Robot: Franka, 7 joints.
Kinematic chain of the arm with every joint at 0, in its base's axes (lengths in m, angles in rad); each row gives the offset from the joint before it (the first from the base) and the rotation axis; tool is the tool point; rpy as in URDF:
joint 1: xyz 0 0 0.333 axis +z
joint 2: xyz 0 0 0 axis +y
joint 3: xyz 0 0 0.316 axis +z
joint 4: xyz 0.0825 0 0 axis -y
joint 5: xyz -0.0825 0 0.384 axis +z
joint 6: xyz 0 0 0 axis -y
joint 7: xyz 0.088 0 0 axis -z
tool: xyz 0 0 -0.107 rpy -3.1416 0 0
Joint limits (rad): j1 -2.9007..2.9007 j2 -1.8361..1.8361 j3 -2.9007..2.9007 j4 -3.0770..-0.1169 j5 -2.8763..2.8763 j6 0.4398..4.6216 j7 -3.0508..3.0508
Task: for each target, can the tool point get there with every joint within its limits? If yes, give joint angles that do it. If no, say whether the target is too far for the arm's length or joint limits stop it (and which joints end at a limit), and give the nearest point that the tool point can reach.
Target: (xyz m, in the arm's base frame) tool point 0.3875 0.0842 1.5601
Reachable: no: too far | nearest point 0.2578 0.0560 1.1493 | short by 0.432 m
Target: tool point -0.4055 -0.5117 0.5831
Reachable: yes | joints -1.1154 0.3901 -1.3347 -1.7402 -0.6688 2.7194 1.3241
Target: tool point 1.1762 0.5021 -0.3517
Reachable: no: too far | nearest point 0.6956 0.2969 -0.0719 | short by 0.593 m
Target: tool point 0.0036 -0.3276 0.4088
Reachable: yes | joints -1.7482 -0.2698 -0.2299 -2.8298 1.7966 0.8676 -0.9405
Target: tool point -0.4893 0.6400 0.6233
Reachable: yes | joints 2.4519 1.0404 -0.9396 -0.4624 -0.8883 2.5526 -1.7196
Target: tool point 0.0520 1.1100 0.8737
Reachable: no: too far | nearest point 0.0361 0.7706 0.7084 | short by 0.378 m
